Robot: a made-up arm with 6 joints.
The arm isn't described. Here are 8 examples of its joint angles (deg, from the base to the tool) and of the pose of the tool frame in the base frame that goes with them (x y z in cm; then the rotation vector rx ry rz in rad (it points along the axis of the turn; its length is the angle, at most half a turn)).
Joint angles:
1: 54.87 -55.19 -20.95 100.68 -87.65 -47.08
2: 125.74 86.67 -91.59 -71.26 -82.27 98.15
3: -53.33 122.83 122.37 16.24 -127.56 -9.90
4: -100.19 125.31 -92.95 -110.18 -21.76 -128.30
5: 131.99 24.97 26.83 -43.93 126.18 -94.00
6: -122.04 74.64 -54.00 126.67 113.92 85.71
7: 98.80 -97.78 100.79 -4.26 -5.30 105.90
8: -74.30 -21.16 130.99 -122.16 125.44 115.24
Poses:
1: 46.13 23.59 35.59 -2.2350 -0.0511 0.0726
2: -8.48 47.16 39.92 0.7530 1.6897 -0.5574
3: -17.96 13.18 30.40 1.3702 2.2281 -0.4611
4: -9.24 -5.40 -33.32 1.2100 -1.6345 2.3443
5: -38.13 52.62 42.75 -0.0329 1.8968 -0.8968
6: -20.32 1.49 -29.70 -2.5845 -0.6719 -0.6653
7: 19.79 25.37 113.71 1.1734 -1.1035 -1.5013
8: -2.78 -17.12 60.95 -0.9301 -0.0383 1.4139
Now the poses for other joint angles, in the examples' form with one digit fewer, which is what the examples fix.
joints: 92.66 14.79 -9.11 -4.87 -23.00 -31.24
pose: -28.5 6.0 34.2 -0.671 0.649 2.100
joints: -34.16 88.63 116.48 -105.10 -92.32 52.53
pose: 38.0 -17.4 10.5 -0.722 -1.000 -0.210
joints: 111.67 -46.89 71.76 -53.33 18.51 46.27
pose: -18.4 31.1 105.0 1.615 0.000 -0.262
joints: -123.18 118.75 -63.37 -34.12 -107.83 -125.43
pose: -24.8 -13.6 25.5 0.436 -0.275 0.859
